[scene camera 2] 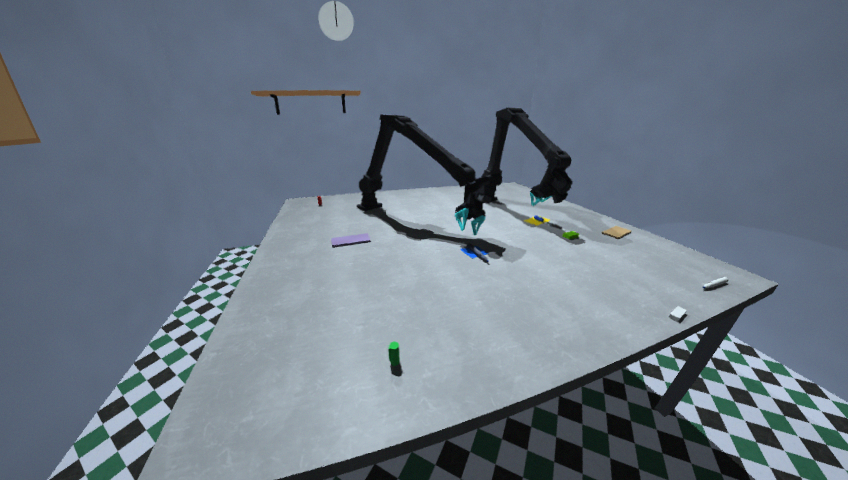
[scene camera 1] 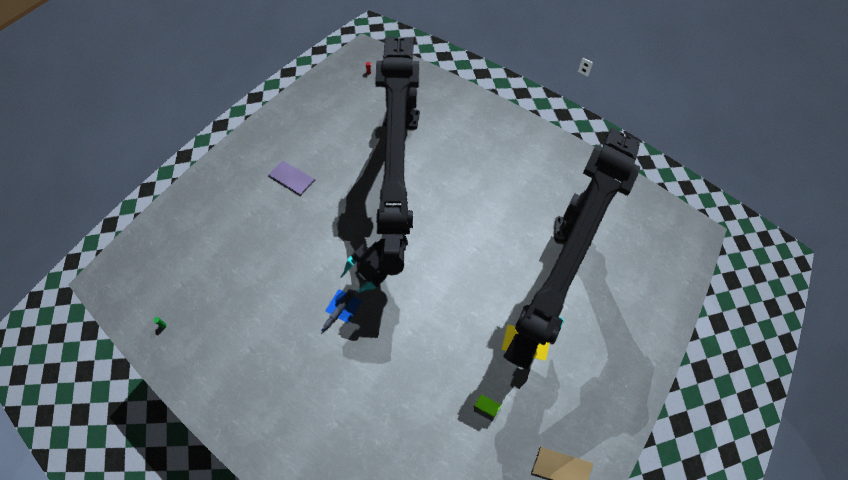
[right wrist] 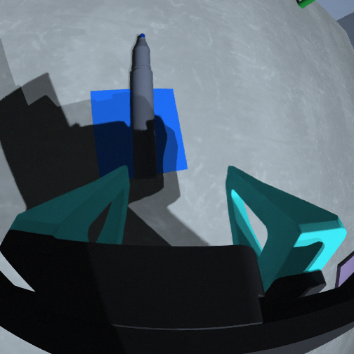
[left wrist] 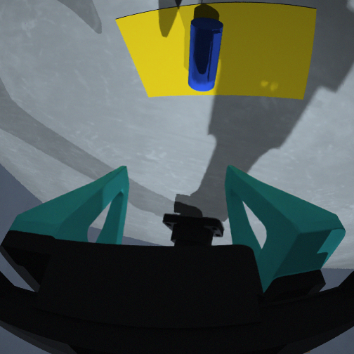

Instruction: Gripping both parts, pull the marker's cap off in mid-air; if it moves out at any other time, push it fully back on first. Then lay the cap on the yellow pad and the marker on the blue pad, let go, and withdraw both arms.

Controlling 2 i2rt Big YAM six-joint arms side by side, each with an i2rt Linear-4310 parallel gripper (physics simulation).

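Places are measured from the left arm's base along level axes (x left, y ahead, z down), in centimetres.
Where they show: left gripper, between the fingertips: [scene camera 2: 536,203]; right gripper, between the fingertips: [scene camera 2: 468,232] [scene camera 1: 349,284]; right arm's base, origin of its link: [scene camera 2: 369,207].
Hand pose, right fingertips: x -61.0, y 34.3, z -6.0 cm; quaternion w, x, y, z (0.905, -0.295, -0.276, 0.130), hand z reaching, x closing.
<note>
Each offset is from my right fingertips to the top centre of the thing. "spot": to the spot under its first point.
The uncapped grey marker @[dx -2.4, dy +6.7, dz +4.2 cm] [scene camera 1: 336,316] [scene camera 2: 480,256] [right wrist: 142,100] lies across the blue pad @[dx -1.3, dy +4.1, dz +6.0 cm] [scene camera 1: 333,303] [right wrist: 167,107], its blue tip out past one edge. The blue cap @[dx +50.6, dy +4.6, dz +4.0 cm] [scene camera 2: 538,218] [left wrist: 204,55] lies on its side on the yellow pad @[spot: dx +54.3, dy +5.7, dz +6.0 cm] [scene camera 1: 541,350] [left wrist: 260,30], near one edge. My left gripper [scene camera 2: 537,202] [left wrist: 176,174] is open and empty, above and back from the cap. My right gripper [scene camera 2: 469,230] [right wrist: 177,174] is open and empty, above and back from the marker's rear end. The left fingers are mostly hidden under the arm in scene camera 1.
A green block @[dx +41.9, dy +23.6, dz +4.5 cm] [scene camera 1: 487,405] [scene camera 2: 571,235] lies near the yellow pad, with a tan slab @[dx +64.2, dy +37.1, dz +5.2 cm] [scene camera 1: 562,463] [scene camera 2: 616,231] beyond. A purple slab @[dx -31.2, dy -34.9, dz +5.2 cm] [scene camera 1: 291,178], a green cylinder @[dx -52.7, dy +24.2, dz +1.2 cm] [scene camera 1: 159,324], a red piece @[dx -21.0, dy -92.3, dz +1.2 cm] [scene camera 1: 368,68] and two white pieces @[dx +38.6, dy +72.4, dz +4.2 cm] [scene camera 2: 715,283] @[dx +10.4, dy +64.4, dz +4.8 cm] [scene camera 2: 677,313] are farther off.
</note>
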